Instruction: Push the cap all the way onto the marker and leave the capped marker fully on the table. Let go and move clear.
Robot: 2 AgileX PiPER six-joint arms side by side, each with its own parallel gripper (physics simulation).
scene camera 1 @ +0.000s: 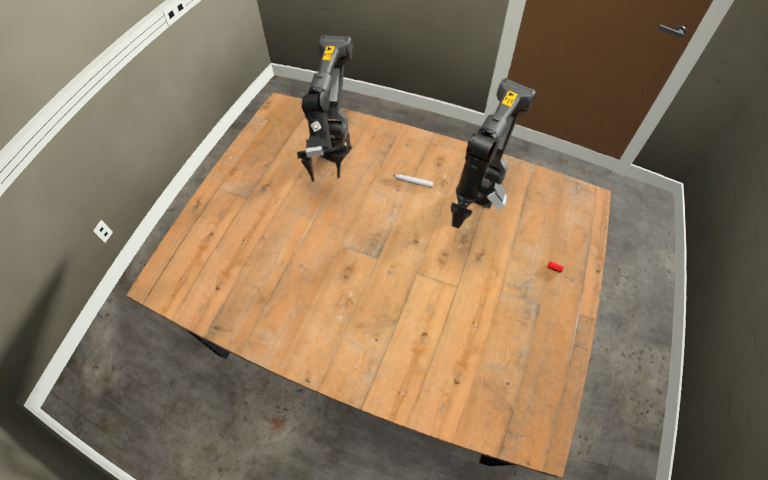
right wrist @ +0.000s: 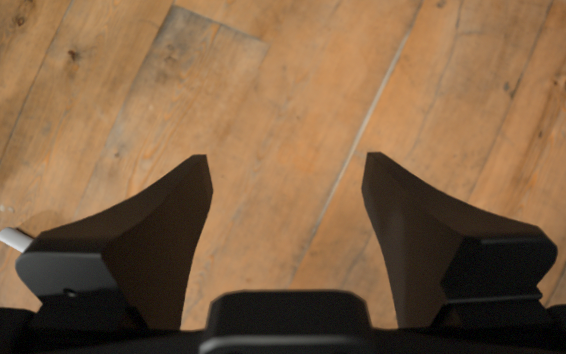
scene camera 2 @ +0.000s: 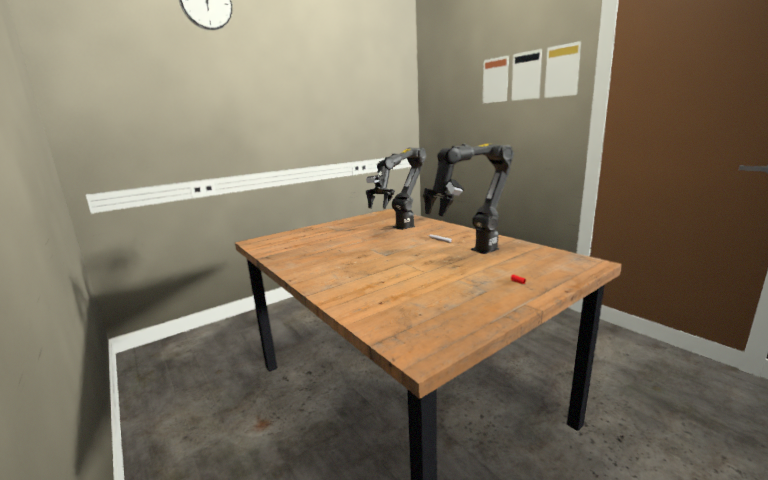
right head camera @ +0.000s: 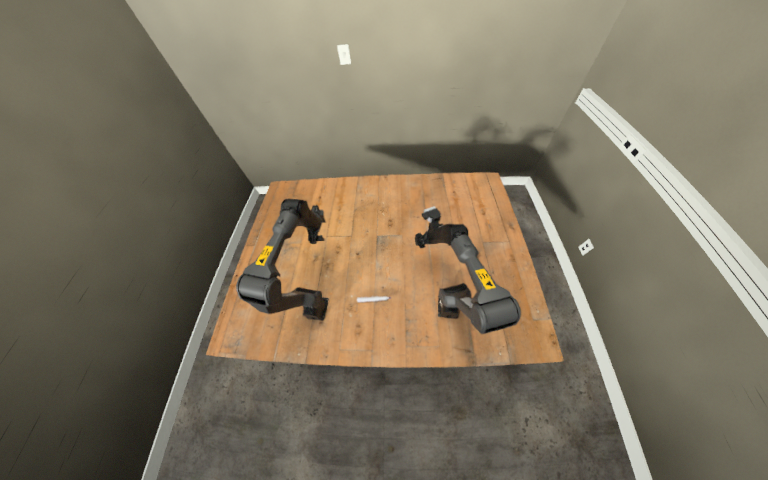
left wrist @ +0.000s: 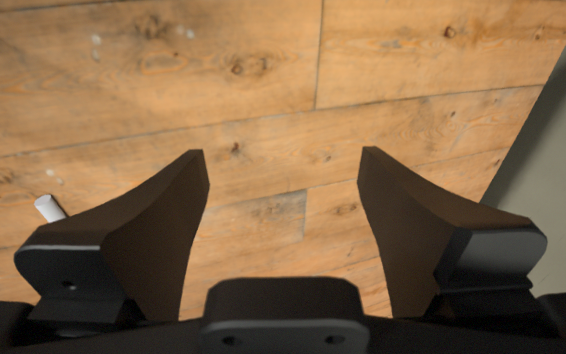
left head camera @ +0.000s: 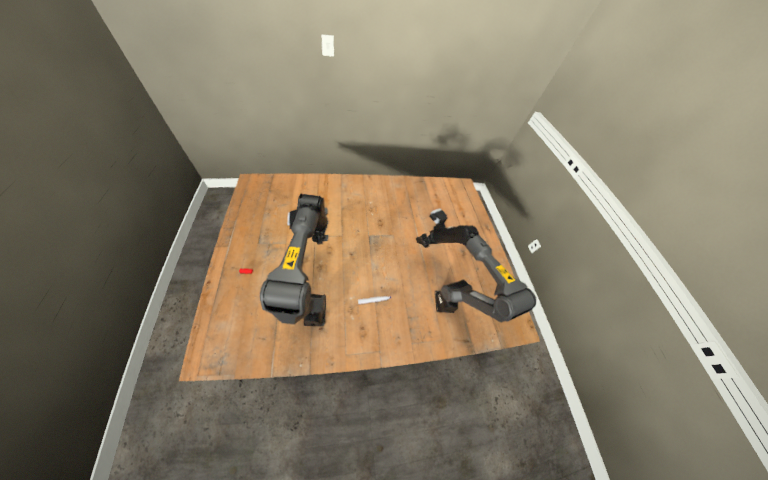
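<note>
The white marker (left head camera: 373,300) (right head camera: 373,298) (scene camera 1: 414,181) (scene camera 2: 440,238) lies flat on the table between the two arm bases, its dark tip toward the right arm. Its end shows at the left edge of the left wrist view (left wrist: 50,209); part of it shows in the right wrist view (right wrist: 16,240). The red cap (left head camera: 245,271) (scene camera 1: 555,266) (scene camera 2: 518,279) lies on its side, apart from the marker, beyond the left arm; it does not show in the right head camera. My left gripper (left wrist: 282,166) (scene camera 2: 434,212) and right gripper (right wrist: 287,154) (scene camera 1: 326,177) (scene camera 2: 378,206) are open and empty above the table.
The wooden table (left head camera: 368,339) (scene camera 1: 339,350) (scene camera 2: 339,294) bears both arm bases. In the left head camera the left arm stands between the cap and the marker. The cap lies near the table's left edge there. Walls stand close to the table.
</note>
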